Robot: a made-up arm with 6 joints.
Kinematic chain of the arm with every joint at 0, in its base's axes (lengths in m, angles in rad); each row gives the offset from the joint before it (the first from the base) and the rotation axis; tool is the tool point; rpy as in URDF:
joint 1: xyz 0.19 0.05 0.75 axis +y
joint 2: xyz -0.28 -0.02 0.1 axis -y
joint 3: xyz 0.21 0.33 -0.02 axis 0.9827 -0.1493 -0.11
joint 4: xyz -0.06 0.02 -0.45 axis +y
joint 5: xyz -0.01 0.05 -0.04 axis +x
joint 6: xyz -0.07 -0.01 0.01 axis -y
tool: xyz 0 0.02 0.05 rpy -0.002 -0.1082 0.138
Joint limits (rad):
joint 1: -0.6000..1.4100
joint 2: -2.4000..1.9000
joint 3: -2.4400..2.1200
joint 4: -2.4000..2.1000
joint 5: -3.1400..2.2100
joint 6: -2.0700..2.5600
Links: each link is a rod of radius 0.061 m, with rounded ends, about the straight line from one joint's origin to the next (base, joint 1, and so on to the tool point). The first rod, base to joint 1, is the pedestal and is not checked.
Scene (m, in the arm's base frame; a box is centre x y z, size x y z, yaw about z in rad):
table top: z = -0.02
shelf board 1: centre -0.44 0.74 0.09 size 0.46 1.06 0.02 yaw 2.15
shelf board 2: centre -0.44 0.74 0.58 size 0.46 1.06 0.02 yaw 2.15
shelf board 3: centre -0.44 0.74 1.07 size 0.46 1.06 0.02 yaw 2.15
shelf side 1: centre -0.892 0.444 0.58 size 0.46 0.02 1 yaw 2.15
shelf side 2: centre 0.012 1.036 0.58 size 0.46 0.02 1 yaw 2.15
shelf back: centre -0.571 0.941 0.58 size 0.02 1.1 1 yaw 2.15
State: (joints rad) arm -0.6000 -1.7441 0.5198 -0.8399 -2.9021 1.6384
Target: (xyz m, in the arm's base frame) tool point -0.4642 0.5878 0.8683
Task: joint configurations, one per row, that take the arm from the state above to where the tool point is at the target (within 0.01 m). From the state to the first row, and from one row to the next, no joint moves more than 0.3 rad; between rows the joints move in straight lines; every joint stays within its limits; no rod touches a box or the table.
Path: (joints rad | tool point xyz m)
1: -0.4907 -1.4754 0.3866 -0.7207 -2.9122 1.7067 | -0.4798 0.6336 0.3111
2: -0.3814 -1.2066 0.2534 -0.6015 -2.9222 1.7750 | -0.4489 0.5600 0.2980
3: -0.2721 -0.9379 0.1202 -0.4823 -2.9323 1.8433 | -0.3983 0.4853 0.2939
4: -0.1628 -0.6692 -0.0130 -0.3631 -2.9424 1.9117 | -0.3313 0.4119 0.3028
5: -0.0535 -0.4004 -0.1462 -0.2440 -2.9524 1.9800 | -0.2526 0.3419 0.3277
6: 0.1683 -0.4032 -0.1823 0.0317 -2.9659 2.0146 | -0.3273 0.3289 0.4745
7: 0.3901 -0.4060 -0.2184 0.3073 -2.9793 2.0491 | -0.3505 0.3191 0.6246
8: 0.6120 -0.4088 -0.2546 0.5829 -2.9928 2.0837 | -0.3301 0.3117 0.7598
9: 0.8338 -0.4116 -0.2907 0.8585 -3.0063 2.1183 | -0.2799 0.3060 0.8683
10: 0.6542 -0.6939 -0.0644 0.6751 -3.0017 2.0775 | -0.3691 0.3919 0.8766
11: 0.4747 -0.9763 0.1618 0.4917 -2.9972 2.0366 | -0.4321 0.4871 0.8783
12: 0.2951 -1.2586 0.3880 0.3083 -2.9926 1.9958 | -0.4642 0.5878 0.8683

